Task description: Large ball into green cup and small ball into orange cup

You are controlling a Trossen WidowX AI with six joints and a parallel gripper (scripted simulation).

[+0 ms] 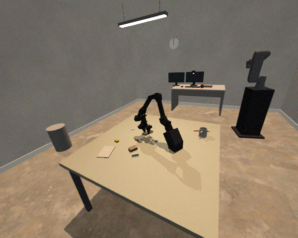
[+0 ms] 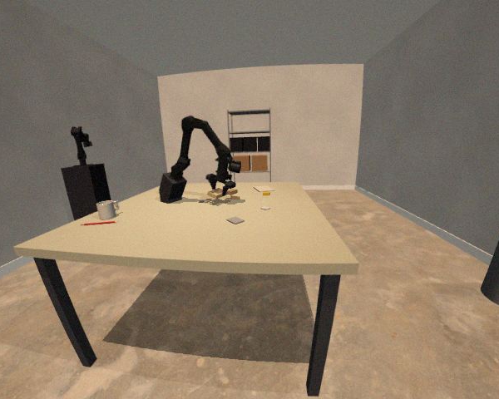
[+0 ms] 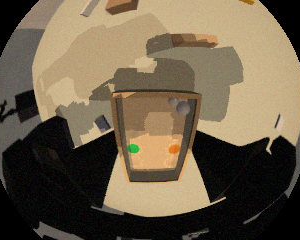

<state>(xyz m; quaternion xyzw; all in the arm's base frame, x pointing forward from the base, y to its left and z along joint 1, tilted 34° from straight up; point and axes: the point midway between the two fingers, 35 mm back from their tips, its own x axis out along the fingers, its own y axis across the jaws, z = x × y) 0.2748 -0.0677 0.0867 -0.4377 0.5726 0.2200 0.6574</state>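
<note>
My hand is 10 mm past the wooden puzzle and 30 mm above it. From my hand the other things lie so: flat wooden piece (100 mm ahead, 70 mm to the left, 80 mm below); yellow block (320 mm ahead, 110 mm to the left, 80 mm below); brown block (90 mm ahead, 230 mm to the left, 80 mm below).
</note>
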